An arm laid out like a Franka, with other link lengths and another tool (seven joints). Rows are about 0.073 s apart.
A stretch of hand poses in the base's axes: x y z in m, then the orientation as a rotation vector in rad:
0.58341 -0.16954 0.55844 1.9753 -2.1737 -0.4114
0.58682 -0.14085 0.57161 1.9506 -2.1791 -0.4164
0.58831 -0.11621 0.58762 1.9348 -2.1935 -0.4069
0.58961 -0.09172 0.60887 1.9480 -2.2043 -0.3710
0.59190 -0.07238 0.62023 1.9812 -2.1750 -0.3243
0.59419 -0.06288 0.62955 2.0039 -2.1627 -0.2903
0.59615 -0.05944 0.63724 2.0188 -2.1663 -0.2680
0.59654 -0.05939 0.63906 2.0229 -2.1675 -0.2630
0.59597 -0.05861 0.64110 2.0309 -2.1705 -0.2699
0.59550 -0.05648 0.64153 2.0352 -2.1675 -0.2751
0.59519 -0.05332 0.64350 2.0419 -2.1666 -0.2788
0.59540 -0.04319 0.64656 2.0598 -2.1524 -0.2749
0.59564 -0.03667 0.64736 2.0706 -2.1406 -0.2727
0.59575 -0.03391 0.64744 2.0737 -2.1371 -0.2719
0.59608 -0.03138 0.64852 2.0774 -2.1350 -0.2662
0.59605 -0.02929 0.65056 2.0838 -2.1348 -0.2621
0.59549 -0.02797 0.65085 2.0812 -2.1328 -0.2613
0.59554 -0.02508 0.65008 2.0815 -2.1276 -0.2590
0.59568 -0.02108 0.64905 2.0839 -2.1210 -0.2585
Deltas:
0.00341 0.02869 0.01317 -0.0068 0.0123 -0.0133
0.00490 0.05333 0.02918 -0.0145 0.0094 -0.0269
0.00620 0.07782 0.05043 -0.0248 -0.0167 -0.0245
0.00849 0.09716 0.06179 -0.0463 -0.0354 0.0082
0.01078 0.10666 0.07111 -0.0587 -0.0538 0.0265
0.01274 0.11010 0.07880 -0.0623 -0.0725 0.0321
0.01313 0.11015 0.08062 -0.0625 -0.0774 0.0334
0.01256 0.11093 0.08266 -0.0536 -0.0807 0.0344
0.01209 0.11306 0.08309 -0.0498 -0.0795 0.0373
0.01178 0.11622 0.08506 -0.0447 -0.0813 0.0402
0.01199 0.12635 0.08812 -0.0432 -0.0849 0.0552
0.01223 0.13287 0.08892 -0.0434 -0.0854 0.0660
0.01234 0.13563 0.08900 -0.0435 -0.0855 0.0691
0.01267 0.13816 0.09008 -0.0455 -0.0887 0.0721
0.01264 0.14025 0.09212 -0.0446 -0.0937 0.0750
0.01208 0.14157 0.09241 -0.0471 -0.0915 0.0751
0.01213 0.14446 0.09164 -0.0501 -0.0897 0.0783
0.01227 0.14846 0.09061 -0.0516 -0.0878 0.0829

